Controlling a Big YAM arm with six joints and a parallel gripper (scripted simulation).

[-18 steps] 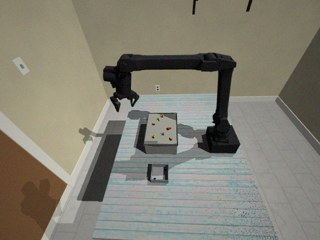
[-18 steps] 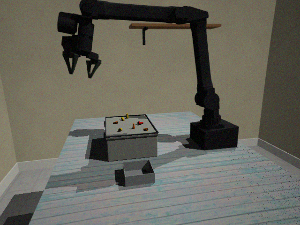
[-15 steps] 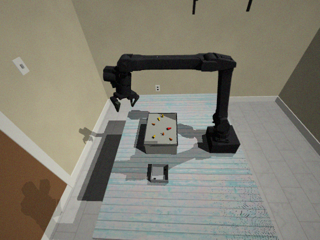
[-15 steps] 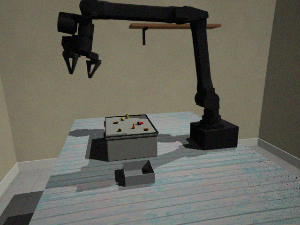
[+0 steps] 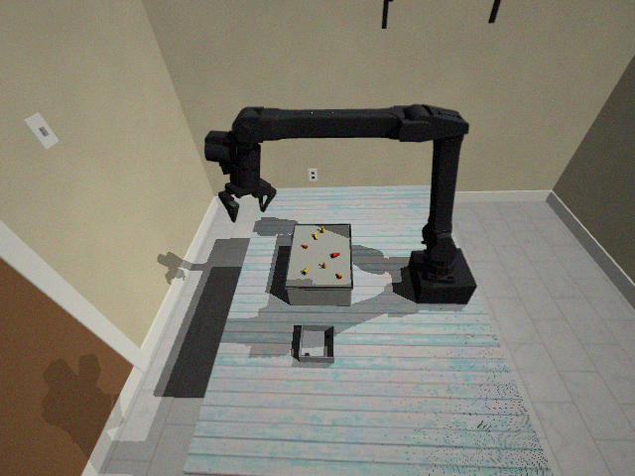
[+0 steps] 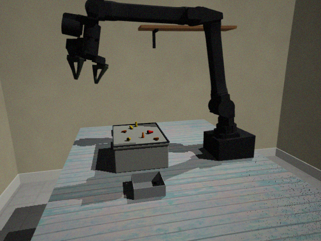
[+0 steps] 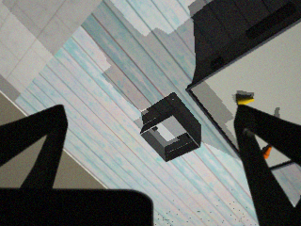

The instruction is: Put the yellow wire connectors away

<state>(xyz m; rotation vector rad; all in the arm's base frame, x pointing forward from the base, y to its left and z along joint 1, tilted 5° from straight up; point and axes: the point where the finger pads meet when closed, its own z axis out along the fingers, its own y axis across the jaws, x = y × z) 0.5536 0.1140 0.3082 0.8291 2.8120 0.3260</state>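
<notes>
Right now my hand is 280 mm above the grey tool case, 170 mm past it and 100 mm to the left of it. The rest, counted from my hand: red connector 240 mm below, 230 mm behind, 100 mm to the right.
</notes>
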